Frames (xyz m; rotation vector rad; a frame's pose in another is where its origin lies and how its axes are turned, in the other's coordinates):
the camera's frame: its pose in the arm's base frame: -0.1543 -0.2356 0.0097 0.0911 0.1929 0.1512
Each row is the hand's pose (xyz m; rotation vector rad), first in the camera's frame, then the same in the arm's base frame.
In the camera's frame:
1: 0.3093 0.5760 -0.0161 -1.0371 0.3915 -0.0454
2: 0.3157 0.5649 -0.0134 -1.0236 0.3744 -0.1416
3: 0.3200 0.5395 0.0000 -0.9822 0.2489 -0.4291
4: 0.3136 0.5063 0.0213 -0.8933 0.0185 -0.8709
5: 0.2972 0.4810 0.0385 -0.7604 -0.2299 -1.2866
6: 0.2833 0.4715 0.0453 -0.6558 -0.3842 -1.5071
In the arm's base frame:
1: 0.0615 0.3816 -0.0027 -0.9812 0.4844 0.2076
2: 0.0698 0.3715 -0.0024 -0.9742 0.4726 0.1102
3: 0.0802 0.3462 0.0073 -0.9463 0.3624 -0.1833
4: 0.0829 0.3109 0.0258 -0.8787 0.1549 -0.6363
5: 0.0739 0.2821 0.0430 -0.7689 -0.0709 -1.0663
6: 0.0631 0.2700 0.0512 -0.6782 -0.2114 -1.2976

